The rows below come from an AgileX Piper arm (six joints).
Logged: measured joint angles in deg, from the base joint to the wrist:
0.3, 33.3, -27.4, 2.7, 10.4, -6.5
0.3, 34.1, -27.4, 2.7, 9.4, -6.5
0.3, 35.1, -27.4, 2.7, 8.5, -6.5
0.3, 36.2, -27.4, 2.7, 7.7, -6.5
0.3, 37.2, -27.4, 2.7, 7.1, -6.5
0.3, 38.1, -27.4, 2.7, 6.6, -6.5
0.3, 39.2, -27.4, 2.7, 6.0, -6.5
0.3, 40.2, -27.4, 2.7, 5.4, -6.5
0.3, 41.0, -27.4, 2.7, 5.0, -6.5
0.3, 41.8, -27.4, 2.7, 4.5, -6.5
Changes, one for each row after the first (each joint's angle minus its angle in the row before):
0.0, 0.8, 0.0, 0.0, -1.0, 0.0
0.0, 1.0, 0.0, 0.0, -0.9, 0.0
0.0, 1.1, 0.0, 0.0, -0.8, 0.0
0.0, 1.0, 0.0, 0.0, -0.6, 0.0
0.0, 0.9, 0.0, 0.0, -0.5, 0.0
0.0, 1.1, 0.0, 0.0, -0.6, 0.0
0.0, 1.0, 0.0, 0.0, -0.6, 0.0
0.0, 0.8, 0.0, 0.0, -0.4, 0.0
0.0, 0.8, 0.0, 0.0, -0.5, 0.0

